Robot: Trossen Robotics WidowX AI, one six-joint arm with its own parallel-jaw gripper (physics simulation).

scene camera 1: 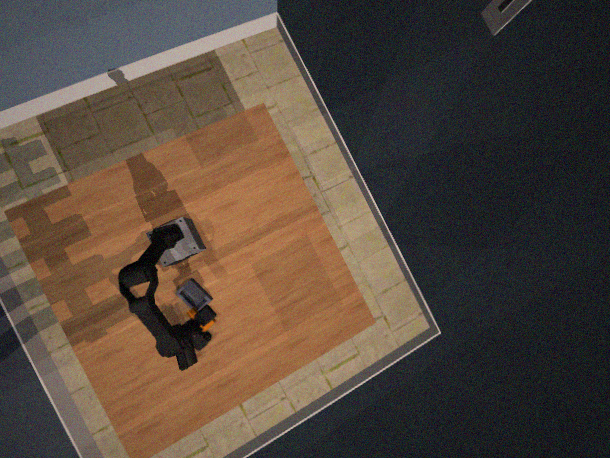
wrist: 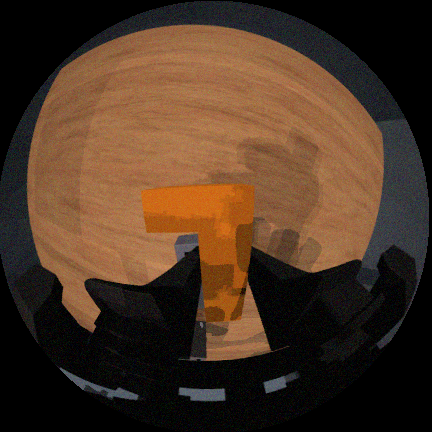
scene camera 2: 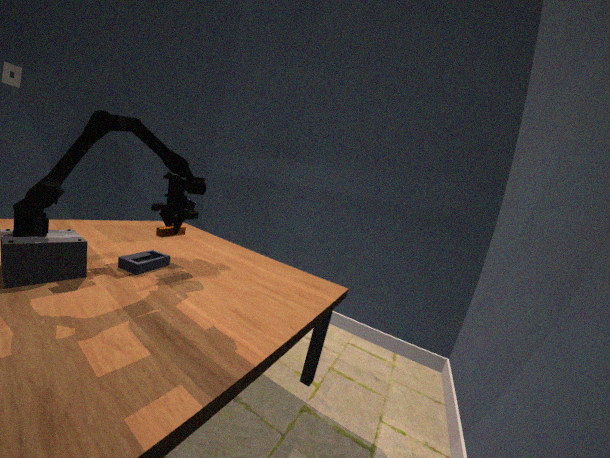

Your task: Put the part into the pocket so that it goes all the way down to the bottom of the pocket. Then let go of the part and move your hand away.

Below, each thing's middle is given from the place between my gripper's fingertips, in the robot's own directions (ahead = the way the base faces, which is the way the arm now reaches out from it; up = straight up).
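Pocket block (scene camera 2: pixel 138 263): 100 mm below my hand, 100 mm behind it, 20 mm to the right of it. Orange L-shaped part (wrist: pixel 222 214): 10 mm above my hand, 10 mm to the left of it, 10 mm behind it. Of the things named here, the orange L-shaped part is the nearest to my hand, going by their middles.
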